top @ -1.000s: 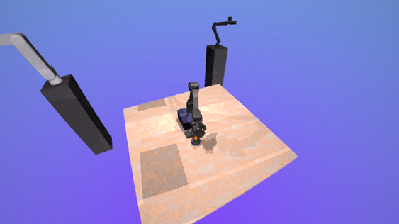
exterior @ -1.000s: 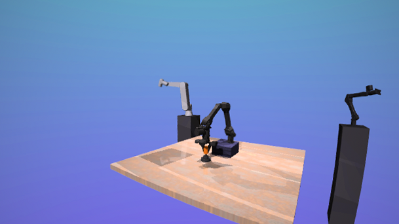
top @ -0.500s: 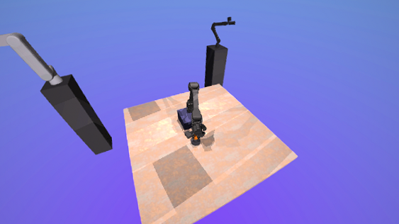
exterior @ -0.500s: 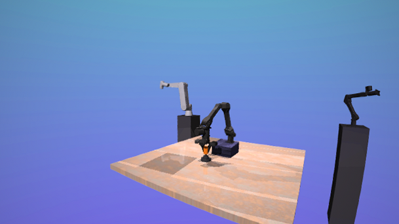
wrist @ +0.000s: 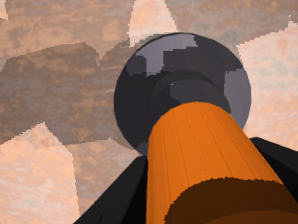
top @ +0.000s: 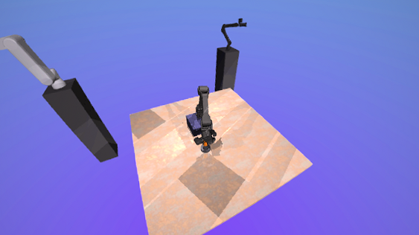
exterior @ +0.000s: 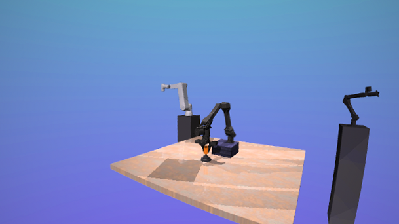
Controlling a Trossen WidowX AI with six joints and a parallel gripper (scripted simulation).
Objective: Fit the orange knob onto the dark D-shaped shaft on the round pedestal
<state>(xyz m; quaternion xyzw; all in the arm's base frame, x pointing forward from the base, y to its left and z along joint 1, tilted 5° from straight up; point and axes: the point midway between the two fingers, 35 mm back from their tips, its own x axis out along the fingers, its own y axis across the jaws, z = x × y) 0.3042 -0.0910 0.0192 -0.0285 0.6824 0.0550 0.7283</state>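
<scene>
My gripper tip is now 20 mm below the orange knob. Also, from my gripper tip: round pedestal 40 mm below.
</scene>
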